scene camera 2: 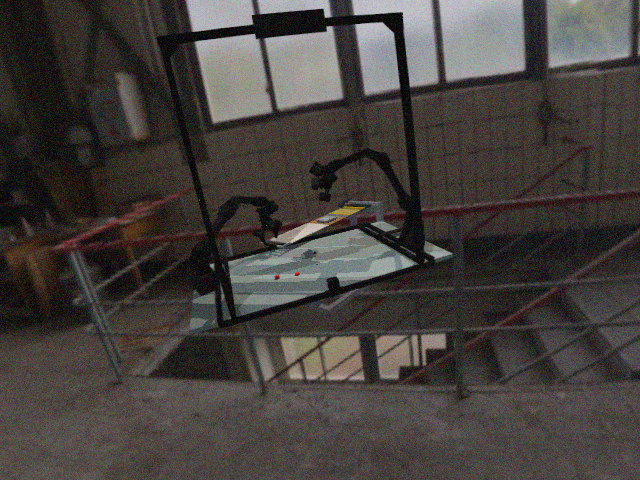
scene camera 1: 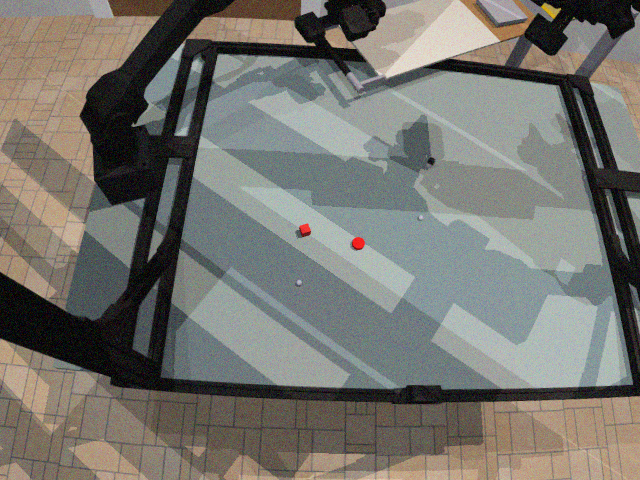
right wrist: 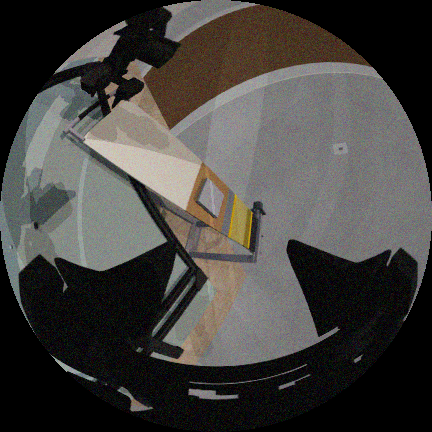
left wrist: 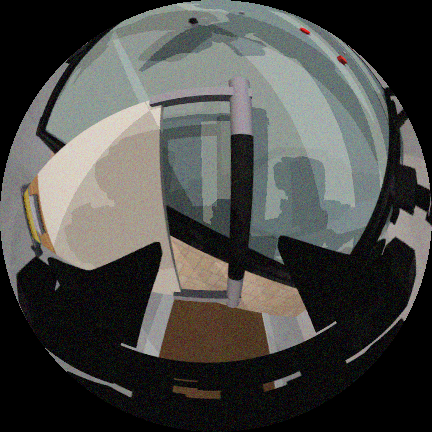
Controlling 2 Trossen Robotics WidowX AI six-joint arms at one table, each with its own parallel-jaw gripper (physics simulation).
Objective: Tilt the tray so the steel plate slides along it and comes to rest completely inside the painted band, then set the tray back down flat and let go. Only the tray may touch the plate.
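Note:
The tray [scene camera 1: 439, 41] [scene camera 2: 294, 235] [left wrist: 125, 170] [right wrist: 145, 150] is a long cream board, with a black handle bar [scene camera 1: 334, 55] [left wrist: 241, 190] at one end. The grey steel plate [scene camera 1: 501, 11] [scene camera 2: 326, 219] [right wrist: 211, 196] lies on its orange-brown stretch, apart from the yellow painted band [scene camera 1: 550, 9] [scene camera 2: 347, 211] [right wrist: 241, 222] near the other end. My left gripper [scene camera 2: 268, 236] [left wrist: 220, 245] is open, near and above the handle bar, which shows between its fingers in the left wrist view. My right gripper [scene camera 2: 324, 196] [right wrist: 233, 246] is open and empty, high above the tray's band end.
A red cube [scene camera 1: 305, 229] [scene camera 2: 277, 277] [left wrist: 342, 60] and a red disc [scene camera 1: 358, 243] [scene camera 2: 297, 273] [left wrist: 305, 31] are on the glassy table. A small black block [scene camera 1: 431, 161] and small pale balls are there too. A dark metal frame [scene camera 1: 289, 393] borders the table. A grey stand [right wrist: 225, 257] is under the tray's band end.

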